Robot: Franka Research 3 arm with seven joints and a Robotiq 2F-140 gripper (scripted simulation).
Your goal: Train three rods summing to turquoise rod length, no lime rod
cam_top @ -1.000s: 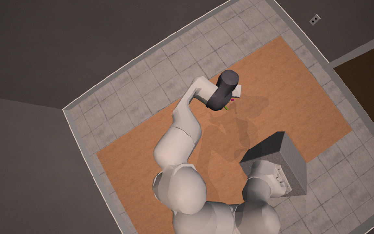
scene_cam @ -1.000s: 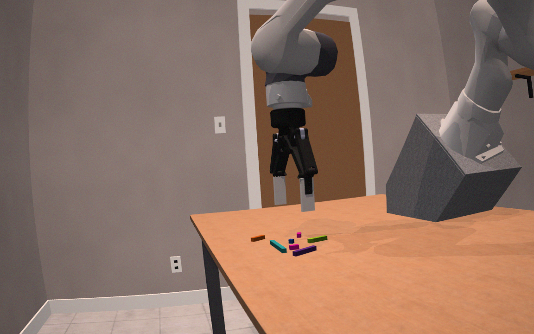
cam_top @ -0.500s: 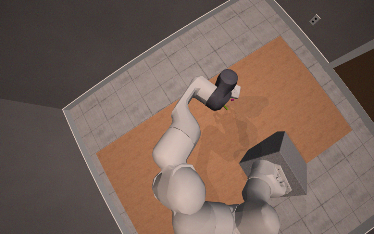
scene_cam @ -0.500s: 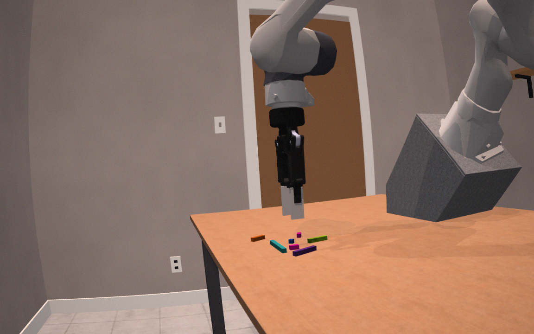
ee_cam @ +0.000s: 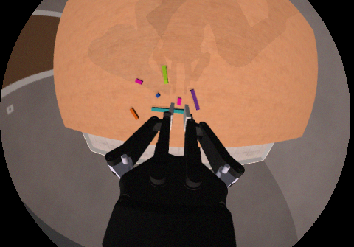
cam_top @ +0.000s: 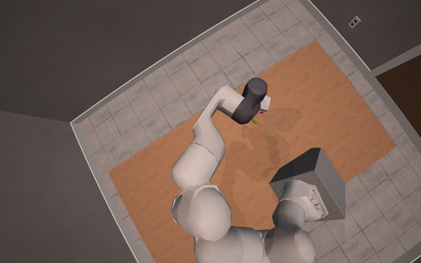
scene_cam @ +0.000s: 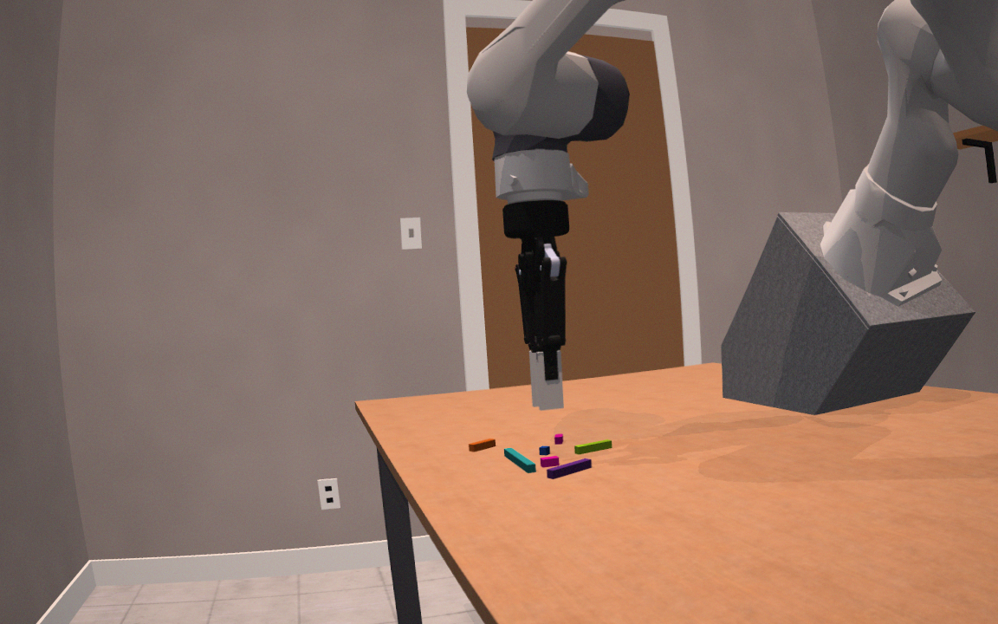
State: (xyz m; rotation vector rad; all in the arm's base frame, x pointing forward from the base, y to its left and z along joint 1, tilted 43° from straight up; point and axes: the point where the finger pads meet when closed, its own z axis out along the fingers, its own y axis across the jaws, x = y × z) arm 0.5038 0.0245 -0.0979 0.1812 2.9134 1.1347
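My gripper is now 10 cm above the turquoise rod, 3 cm to the left of it and 3 cm short of it. From my hand the other things lie so: lime rod (10 cm below, 7 cm behind, 4 cm to the right); then blue cube (10 cm below, 6 cm to the right, 2 cm behind); then purple rod (10 cm below, 4 cm to the left).
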